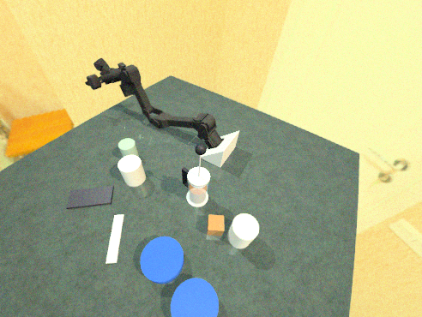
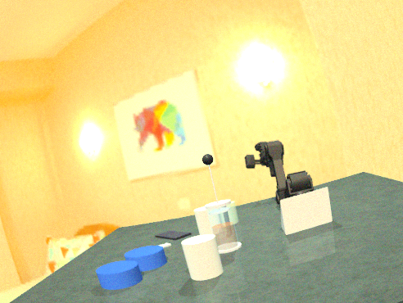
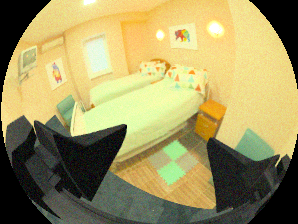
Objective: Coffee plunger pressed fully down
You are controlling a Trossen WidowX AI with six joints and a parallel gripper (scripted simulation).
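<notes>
Right now the coffee press is 120 mm ahead of my gripper tip, 750 mm to the left of it and 20 mm below it. The rest, counted from my gripper tip: mint cylinder: 140 mm ahead, 420 mm to the left, 110 mm below; white bar: 400 mm ahead, 650 mm to the left, 150 mm below; dark flat plate: 360 mm ahead, 460 mm to the left, 150 mm below.
</notes>
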